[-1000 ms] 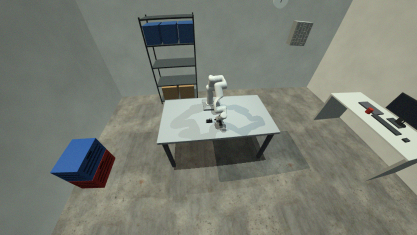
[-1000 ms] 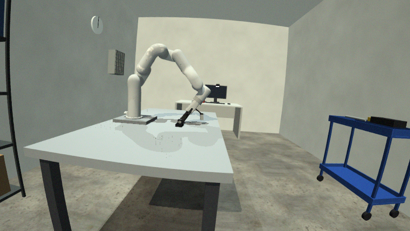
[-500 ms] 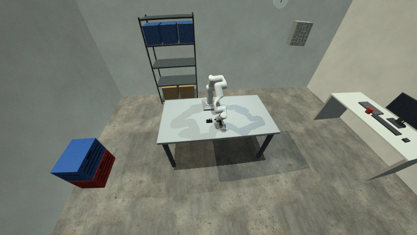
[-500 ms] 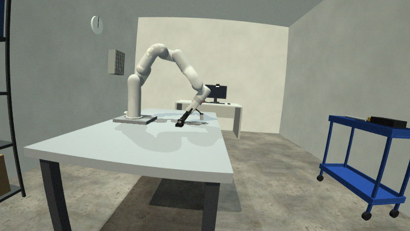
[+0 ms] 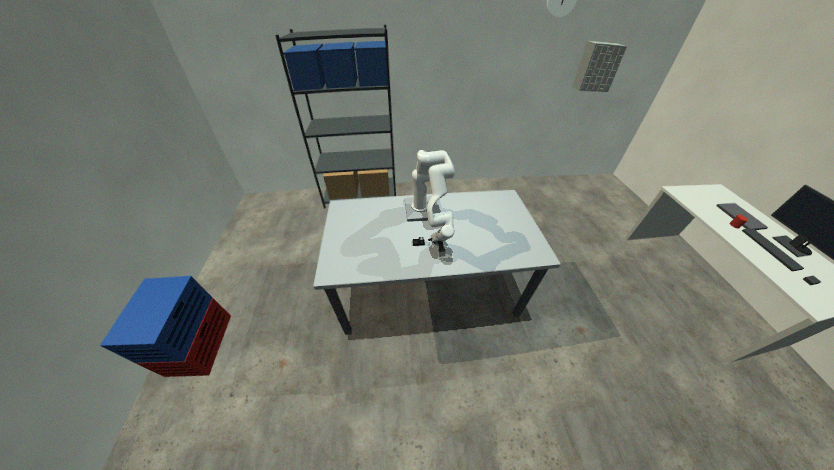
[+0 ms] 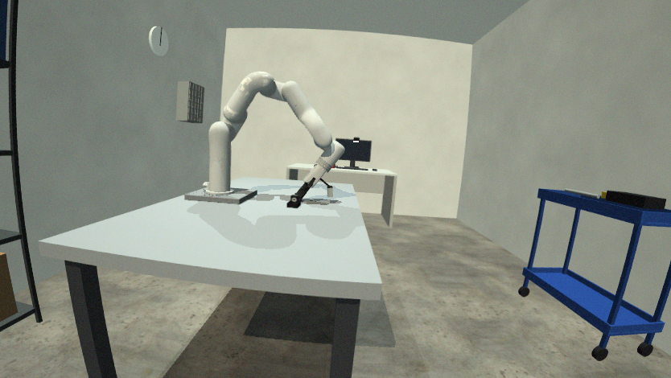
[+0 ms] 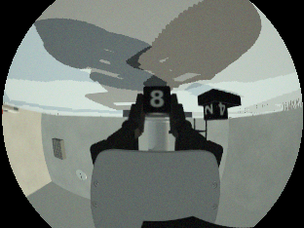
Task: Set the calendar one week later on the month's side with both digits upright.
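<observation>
The cube is 1 cm behind my hand and 2 cm below it.
</observation>
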